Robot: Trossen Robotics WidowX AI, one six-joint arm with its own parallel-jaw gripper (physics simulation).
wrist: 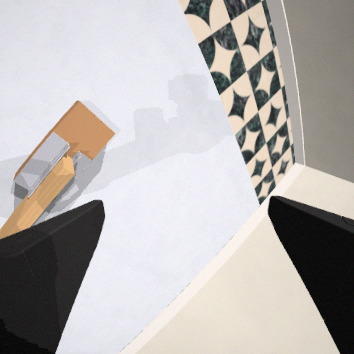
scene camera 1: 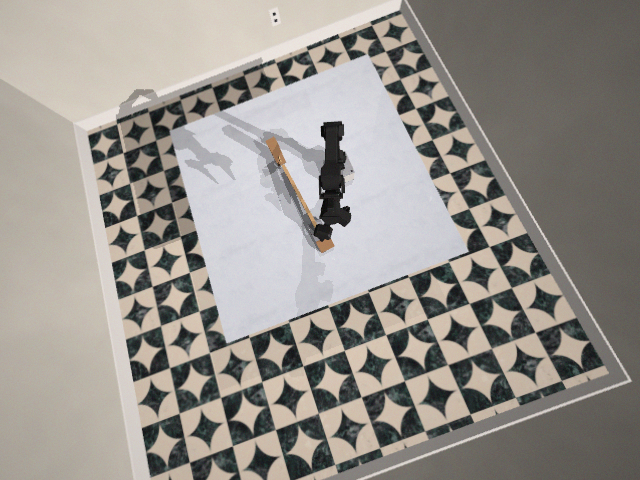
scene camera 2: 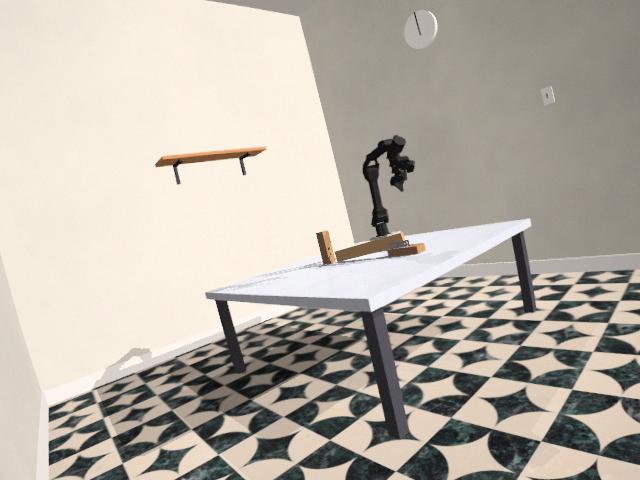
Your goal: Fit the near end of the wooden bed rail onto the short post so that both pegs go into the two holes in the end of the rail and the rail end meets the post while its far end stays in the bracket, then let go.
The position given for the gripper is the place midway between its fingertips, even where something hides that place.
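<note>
In the wrist view the gripper point(wrist: 187, 206) is open and holds nothing, and a grey bracket wall point(wrist: 52, 149) is in sight as well. Scene camera 2 shows a wooden bed rail point(scene camera 2: 381, 244).
</note>
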